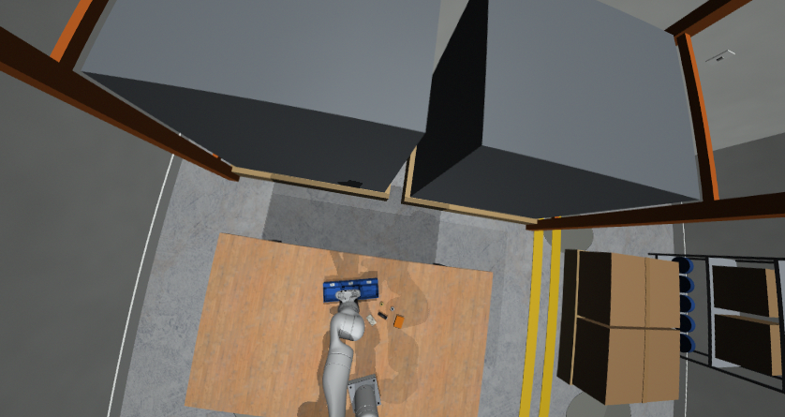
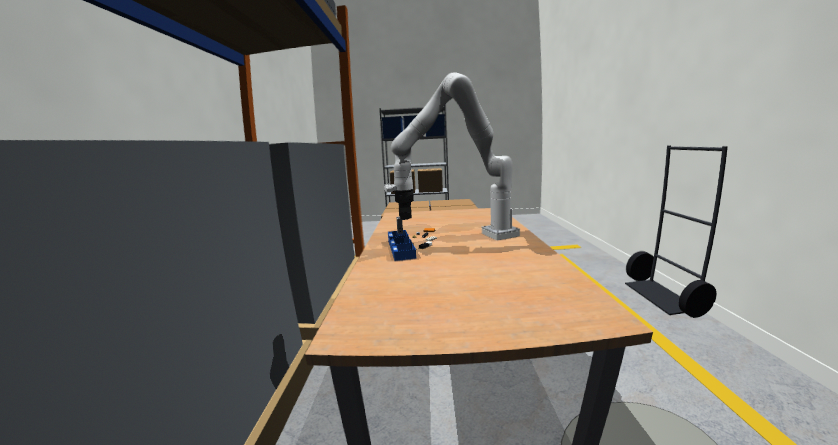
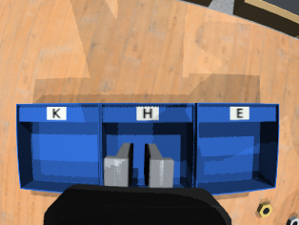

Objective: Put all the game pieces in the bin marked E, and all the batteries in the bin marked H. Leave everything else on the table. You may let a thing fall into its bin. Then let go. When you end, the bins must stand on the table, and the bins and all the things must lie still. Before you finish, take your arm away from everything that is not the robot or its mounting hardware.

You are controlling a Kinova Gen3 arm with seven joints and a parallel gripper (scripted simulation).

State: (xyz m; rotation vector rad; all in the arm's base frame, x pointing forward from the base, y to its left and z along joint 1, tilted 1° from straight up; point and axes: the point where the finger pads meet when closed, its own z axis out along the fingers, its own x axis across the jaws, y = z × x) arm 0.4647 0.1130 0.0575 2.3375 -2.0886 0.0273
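The blue three-part bin is 10 mm to the right of my hand and 70 mm below it. Round my hand: brass nut (60 mm behind, 160 mm to the right, 90 mm below); then white domino (140 mm behind, 120 mm to the right, 90 mm below); then dark cylindrical battery (110 mm behind, 170 mm to the right, 90 mm below).
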